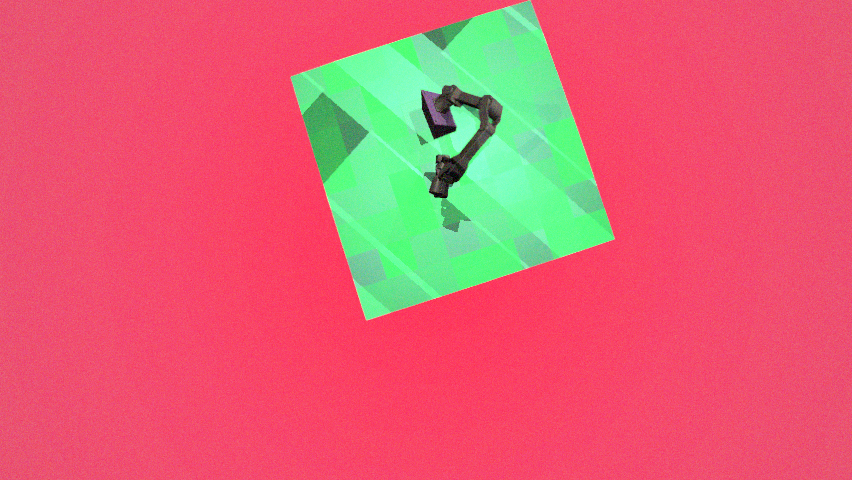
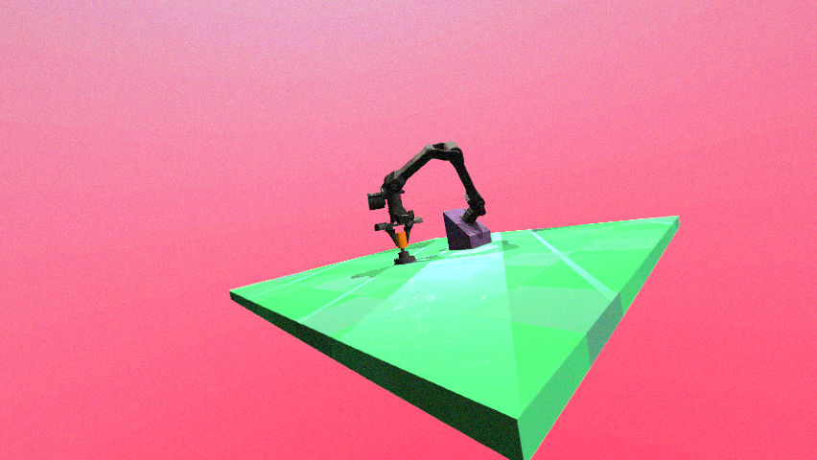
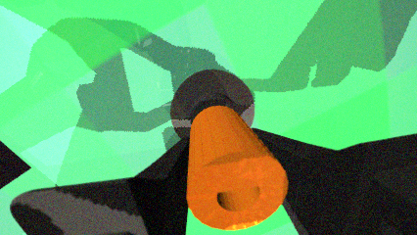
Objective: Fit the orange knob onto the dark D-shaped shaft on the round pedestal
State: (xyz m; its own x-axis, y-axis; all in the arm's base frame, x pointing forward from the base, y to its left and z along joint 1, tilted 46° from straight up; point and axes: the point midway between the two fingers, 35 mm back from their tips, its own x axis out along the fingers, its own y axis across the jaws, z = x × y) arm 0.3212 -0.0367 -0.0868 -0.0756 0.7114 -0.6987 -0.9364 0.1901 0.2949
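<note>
Now: gripper tip 20 mm below the orange knob. Also, from my gripper tip: dark pedestal (40 mm below).
</note>
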